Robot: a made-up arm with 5 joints.
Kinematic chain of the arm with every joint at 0, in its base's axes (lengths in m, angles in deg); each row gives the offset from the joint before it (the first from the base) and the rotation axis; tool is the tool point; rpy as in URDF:
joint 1: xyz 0.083 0 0.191 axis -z
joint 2: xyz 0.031 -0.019 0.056 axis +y
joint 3: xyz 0.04 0 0.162 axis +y
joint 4: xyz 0.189 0 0.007 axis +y
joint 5: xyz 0.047 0.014 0 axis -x
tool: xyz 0 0 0 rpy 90 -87.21 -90
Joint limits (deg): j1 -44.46..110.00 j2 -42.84..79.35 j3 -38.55..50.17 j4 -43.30..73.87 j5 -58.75..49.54
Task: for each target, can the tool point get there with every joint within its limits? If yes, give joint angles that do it. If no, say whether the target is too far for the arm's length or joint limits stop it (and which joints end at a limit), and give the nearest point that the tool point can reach.
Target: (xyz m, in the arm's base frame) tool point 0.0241 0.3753 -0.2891
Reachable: no: too far | nearest point 0.2350 0.1421 0.0017 | short by 0.428 m
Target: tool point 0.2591 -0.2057 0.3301
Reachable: yes | joints 48.37 -2.90 17.16 46.34 -4.45
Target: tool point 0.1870 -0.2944 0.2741
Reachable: yes | joints 69.62 16.85 8.63 36.17 6.41
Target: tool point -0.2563 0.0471 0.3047
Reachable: no: joint limits stop it (at a limit: joint 1, joint 2, joint 3, joint 4) | nearest point 0.0285 -0.1352 0.3294 | short by 0.339 m
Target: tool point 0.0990 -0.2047 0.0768
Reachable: yes | joints 84.15 55.24 26.12 29.72 38.75
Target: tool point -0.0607 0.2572 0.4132
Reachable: no: joint limits stop it (at a limit: joint 1, joint 2, joint 4) | nearest point 0.1959 0.1038 0.4252 | short by 0.299 m
